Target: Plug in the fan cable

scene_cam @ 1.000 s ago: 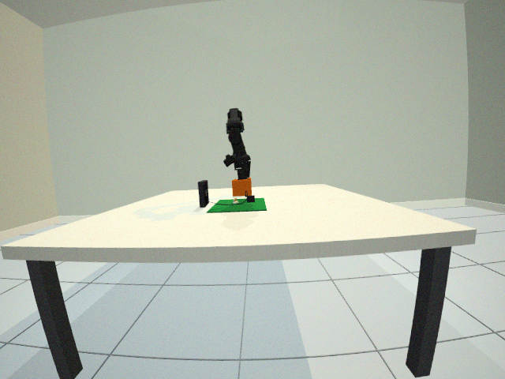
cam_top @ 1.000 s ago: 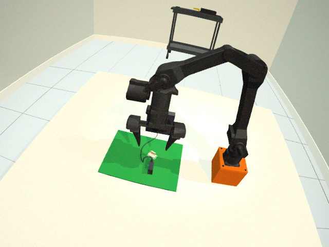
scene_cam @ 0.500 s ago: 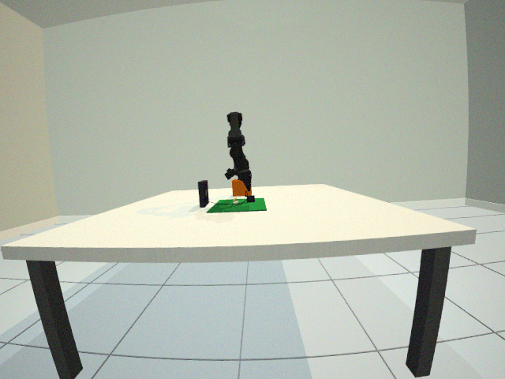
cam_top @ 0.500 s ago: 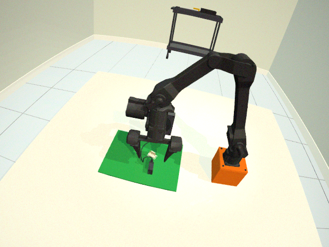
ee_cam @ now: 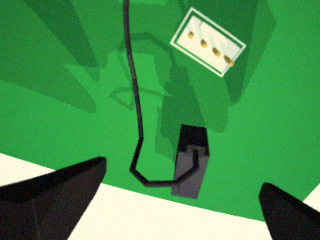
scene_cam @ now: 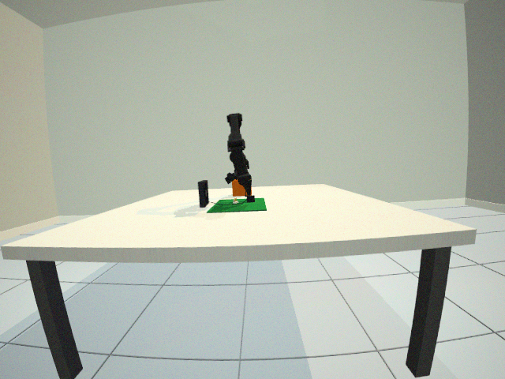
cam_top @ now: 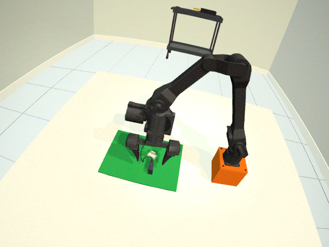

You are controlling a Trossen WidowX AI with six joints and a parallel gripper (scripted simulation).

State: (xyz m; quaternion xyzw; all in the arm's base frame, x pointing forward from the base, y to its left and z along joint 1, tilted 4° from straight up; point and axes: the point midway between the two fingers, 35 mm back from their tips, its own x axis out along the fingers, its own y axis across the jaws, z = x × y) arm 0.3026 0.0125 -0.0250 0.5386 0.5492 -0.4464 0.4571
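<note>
Right now my gripper tip is 10 mm to the right of the dark plug and 20 mm above it. Round my gripper tip: green board 30 mm ahead, 50 mm to the right, 60 mm below; white four-pin fan header 70 mm to the right, 40 mm below; fan 10 mm behind, 210 mm to the right, 20 mm above.
</note>
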